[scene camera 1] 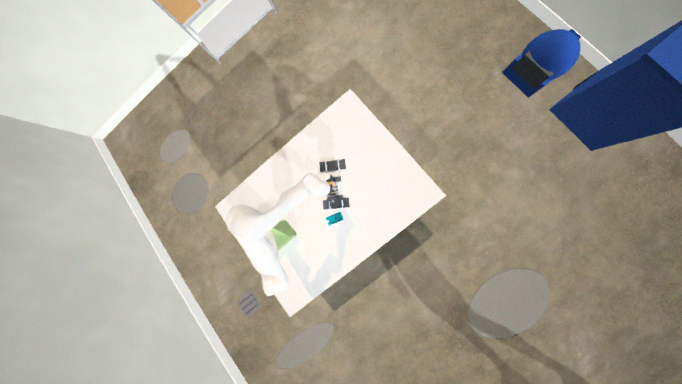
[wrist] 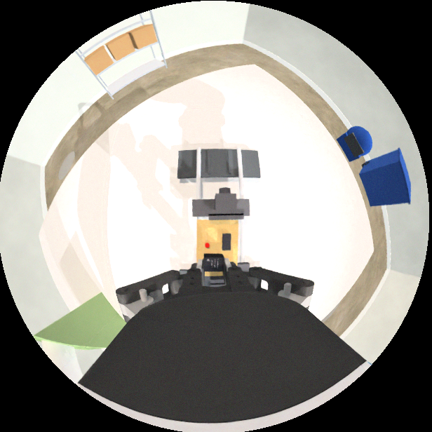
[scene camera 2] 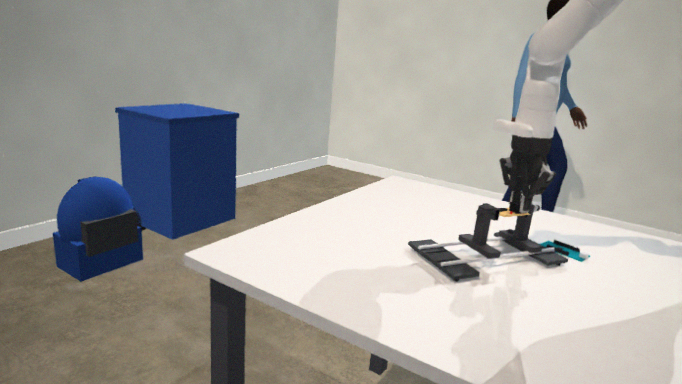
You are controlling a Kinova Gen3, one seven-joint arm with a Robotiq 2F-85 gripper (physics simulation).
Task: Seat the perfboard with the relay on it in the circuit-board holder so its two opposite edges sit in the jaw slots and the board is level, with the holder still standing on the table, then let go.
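Places are measured from the arm's base along level axes (x left, y back, z up), in millimetres.
Where they show: gripper, fingertip midpoint: (scene camera 2: 518, 210).
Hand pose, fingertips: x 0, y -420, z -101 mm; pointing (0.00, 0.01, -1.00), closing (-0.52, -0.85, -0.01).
After its pixels a point has its place.
The yellow perfboard (scene camera 1: 331, 184) @(x 22, y -454, z -101 mm) (scene camera 2: 507, 214) @(x 42, y -431, z -103 mm) (wrist: 212, 233), with a red part and a small black part on top, looks about level between the jaw posts of the circuit-board holder (scene camera 1: 332, 165) @(x 133, y -523, z -195 mm) (scene camera 2: 482, 227) @(x 69, y -469, z -135 mm) (wrist: 188, 164). Its far edge in the wrist view meets the slotted jaw (wrist: 204, 207); whether it is inside the slot is hard to tell. The opposite edge and jaw are hidden under the gripper. My gripper (scene camera 2: 519, 207) @(x 0, y -420, z -101 mm) (wrist: 213, 265) points down over the board and is shut on the relay, mostly hidden by the fingers. The holder stands flat on the white table (scene camera 1: 395, 185) @(x -204, y -748, z -211 mm) (scene camera 2: 320, 250) @(x 260, y -737, z -211 mm) (wrist: 300, 200).
A teal part (scene camera 1: 334, 218) @(x -136, y -330, z -209 mm) (scene camera 2: 575, 251) @(x -149, y -306, z -208 mm) lies on the table beside the holder's end foot. A green object (scene camera 1: 284, 235) @(x -48, y -66, z -65 mm) (wrist: 90, 325) is near the arm's base. Blue cabinets, a blue round-topped bin (scene camera 2: 95, 210) and a shelf stand away from the table. A person stands behind the arm.
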